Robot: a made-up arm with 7 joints.
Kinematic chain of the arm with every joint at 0, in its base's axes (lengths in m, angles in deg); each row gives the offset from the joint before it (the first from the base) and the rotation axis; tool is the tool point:
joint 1: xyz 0 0.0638 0 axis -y
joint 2: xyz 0 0.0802 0 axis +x
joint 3: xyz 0 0 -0.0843 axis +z
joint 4: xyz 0 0 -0.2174 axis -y
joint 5: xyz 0 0 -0.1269 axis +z
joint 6: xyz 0 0 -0.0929 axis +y
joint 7: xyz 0 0 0 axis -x
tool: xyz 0 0 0
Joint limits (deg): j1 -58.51..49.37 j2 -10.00..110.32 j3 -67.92..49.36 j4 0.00..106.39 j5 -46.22..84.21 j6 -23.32..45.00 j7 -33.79..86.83
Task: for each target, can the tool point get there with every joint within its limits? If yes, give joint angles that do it. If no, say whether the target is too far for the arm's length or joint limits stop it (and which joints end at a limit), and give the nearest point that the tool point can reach.
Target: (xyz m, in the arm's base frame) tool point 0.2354 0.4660 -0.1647
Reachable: yes | joints 10.28 52.07 10.36 69.31 -8.10 -9.98 -3.74
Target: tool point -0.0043 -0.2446 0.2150
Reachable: no: joint limits stop it (at a limit: joint 1, joint 2, joint 3, joint 4) | nearest point 0.2050 -0.0901 -0.0714 | short by 0.387 m
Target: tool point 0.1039 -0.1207 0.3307
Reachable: no: joint limits stop it (at a limit: joint 1, joint 2, joint 4) | nearest point 0.2631 -0.0359 -0.0184 | short by 0.393 m
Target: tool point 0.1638 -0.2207 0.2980
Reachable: no: joint limits stop it (at a limit: joint 1, joint 2, joint 4) | nearest point 0.2501 -0.0522 -0.0291 | short by 0.378 m
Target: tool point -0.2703 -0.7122 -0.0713
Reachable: no: too far | nearest point -0.2094 -0.1125 -0.2240 | short by 0.622 m
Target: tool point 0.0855 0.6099 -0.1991
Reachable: yes | joints 7.71 60.50 39.46 19.98 39.20 12.02 -6.38
